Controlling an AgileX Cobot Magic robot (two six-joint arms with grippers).
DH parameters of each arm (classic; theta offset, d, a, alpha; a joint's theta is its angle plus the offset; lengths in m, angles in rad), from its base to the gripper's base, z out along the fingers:
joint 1: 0 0.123 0 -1.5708
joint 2: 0.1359 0 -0.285 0
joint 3: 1.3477 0 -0.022 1.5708
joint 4: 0 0.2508 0 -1.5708
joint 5: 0 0 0.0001 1.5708
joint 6: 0 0.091 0 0
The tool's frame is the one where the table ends.
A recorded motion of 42 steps. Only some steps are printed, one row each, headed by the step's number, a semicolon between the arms.
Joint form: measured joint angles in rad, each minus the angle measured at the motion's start. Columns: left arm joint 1, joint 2, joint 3, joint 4, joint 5, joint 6; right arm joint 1, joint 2, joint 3, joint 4, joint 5, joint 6.
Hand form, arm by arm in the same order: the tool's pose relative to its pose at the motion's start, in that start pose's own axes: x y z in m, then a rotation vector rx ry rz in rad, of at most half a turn. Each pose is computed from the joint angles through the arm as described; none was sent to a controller.
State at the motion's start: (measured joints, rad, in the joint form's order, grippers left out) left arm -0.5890 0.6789 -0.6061 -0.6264 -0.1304 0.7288; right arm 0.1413 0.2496 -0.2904 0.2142 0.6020 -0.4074
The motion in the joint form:
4: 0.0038 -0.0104 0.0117 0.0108 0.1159 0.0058; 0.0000 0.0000 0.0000 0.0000 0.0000 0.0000
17: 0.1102 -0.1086 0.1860 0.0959 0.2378 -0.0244; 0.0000 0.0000 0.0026 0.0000 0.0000 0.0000
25: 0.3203 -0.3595 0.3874 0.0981 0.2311 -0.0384; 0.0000 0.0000 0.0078 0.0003 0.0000 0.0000
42: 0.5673 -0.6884 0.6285 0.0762 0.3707 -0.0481; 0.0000 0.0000 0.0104 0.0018 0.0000 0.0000
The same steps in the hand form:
4: 0.0101 -0.0065 -0.0030 0.0744 0.0874 0.0169; 0.0000 0.0000 0.0000 0.0000 0.0000 0.0000
17: 0.0639 -0.0028 -0.0283 0.0579 0.2702 0.0706; 0.0007 0.0001 0.0004 -0.0006 0.0025 0.0003
25: 0.1025 0.0105 -0.0736 -0.1632 0.2425 0.0634; 0.0022 0.0004 0.0012 -0.0019 0.0075 0.0012
42: 0.1682 0.0040 -0.1118 -0.3356 0.2870 0.0273; 0.0029 0.0006 0.0016 -0.0033 0.0096 0.0027

